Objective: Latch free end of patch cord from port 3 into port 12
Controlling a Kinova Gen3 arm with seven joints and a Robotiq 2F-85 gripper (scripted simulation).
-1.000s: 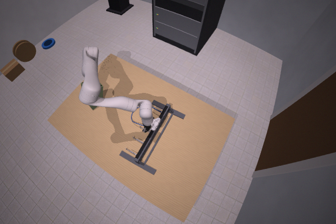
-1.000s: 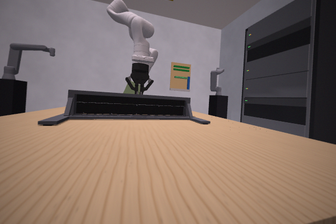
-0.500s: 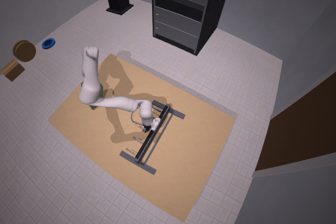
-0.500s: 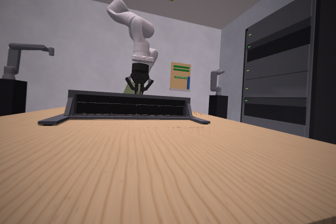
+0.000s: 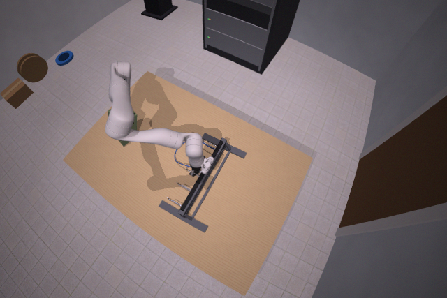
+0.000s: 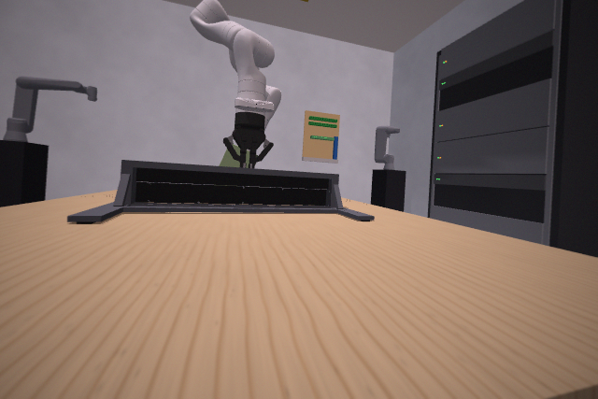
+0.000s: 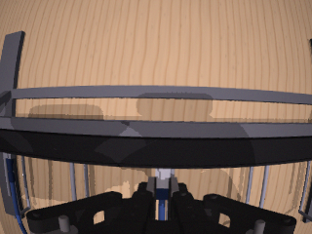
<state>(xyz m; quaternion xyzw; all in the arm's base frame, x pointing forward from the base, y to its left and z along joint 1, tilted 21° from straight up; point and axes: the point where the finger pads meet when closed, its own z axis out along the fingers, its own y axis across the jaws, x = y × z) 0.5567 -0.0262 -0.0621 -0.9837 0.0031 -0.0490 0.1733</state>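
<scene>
Right now the plug is 1 cm below my hand and 1 cm ahead of it.
</scene>
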